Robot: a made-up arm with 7 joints. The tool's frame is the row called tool.
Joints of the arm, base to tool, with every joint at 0 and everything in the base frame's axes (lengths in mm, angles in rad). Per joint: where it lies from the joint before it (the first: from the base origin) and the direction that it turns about. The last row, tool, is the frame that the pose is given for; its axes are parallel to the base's.
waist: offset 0.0 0.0 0.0 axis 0 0.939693 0.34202
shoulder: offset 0.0 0.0 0.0 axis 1 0 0
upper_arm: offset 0.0 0.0 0.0 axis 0 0 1
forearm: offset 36.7 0.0 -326.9 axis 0 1 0
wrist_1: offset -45.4 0.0 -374.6 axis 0 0 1
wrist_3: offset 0.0 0.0 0.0 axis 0 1 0
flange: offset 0.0 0.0 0.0 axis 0 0 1
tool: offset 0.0 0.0 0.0
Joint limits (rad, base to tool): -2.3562..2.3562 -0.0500..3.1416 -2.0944..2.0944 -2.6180..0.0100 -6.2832..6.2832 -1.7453..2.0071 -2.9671..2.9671
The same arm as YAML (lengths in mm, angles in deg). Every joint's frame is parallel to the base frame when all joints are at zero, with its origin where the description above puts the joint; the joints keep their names.
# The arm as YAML. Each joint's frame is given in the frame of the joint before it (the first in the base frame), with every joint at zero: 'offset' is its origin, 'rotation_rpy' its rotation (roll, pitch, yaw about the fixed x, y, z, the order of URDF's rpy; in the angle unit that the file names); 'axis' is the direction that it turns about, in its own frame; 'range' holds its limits. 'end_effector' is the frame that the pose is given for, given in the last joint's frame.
length_unit: mm
angle_unit: deg
chain:
  - id: waist
    offset: [0.0, 0.0, 0.0]
    rotation_rpy: [0.0, 0.0, 0.0]
    axis: [0.0, 0.9397, 0.342]
    range: [-135.0, 135.0]
  - id: shoulder
    offset: [0.0, 0.0, 0.0]
    rotation_rpy: [0.0, 0.0, 0.0]
    axis: [1.0, 0.0, 0.0]
    range: [-2.86, 180.0]
  - id: upper_arm
    offset: [0.0, 0.0, 0.0]
    rotation_rpy: [0.0, 0.0, 0.0]
    axis: [0.0, 0.0, 1.0]
    range: [-120.0, 120.0]
  - id: forearm
    offset: [36.7, 0.0, -326.9]
    rotation_rpy: [0.0, 0.0, 0.0]
    axis: [0.0, 1.0, 0.0]
    range: [-150.0, 0.57]
  - id: wrist_1
    offset: [-45.4, 0.0, -374.6]
    rotation_rpy: [0.0, 0.0, 0.0]
    axis: [0.0, 0.0, 1.0]
    range: [-360.0, 360.0]
  - id: wrist_3
    offset: [0.0, 0.0, 0.0]
    rotation_rpy: [0.0, 0.0, 0.0]
    axis: [0.0, 1.0, 0.0]
    range: [-100.0, 115.0]
  - id: flange
    offset: [0.0, 0.0, 0.0]
    rotation_rpy: [0.0, 0.0, 0.0]
    axis: [0.0, 0.0, 1.0]
    range: [-170.0, 170.0]
end_effector:
  offset: [0.0, 0.0, 0.0]
  rotation_rpy: [0.0, 0.0, 0.0]

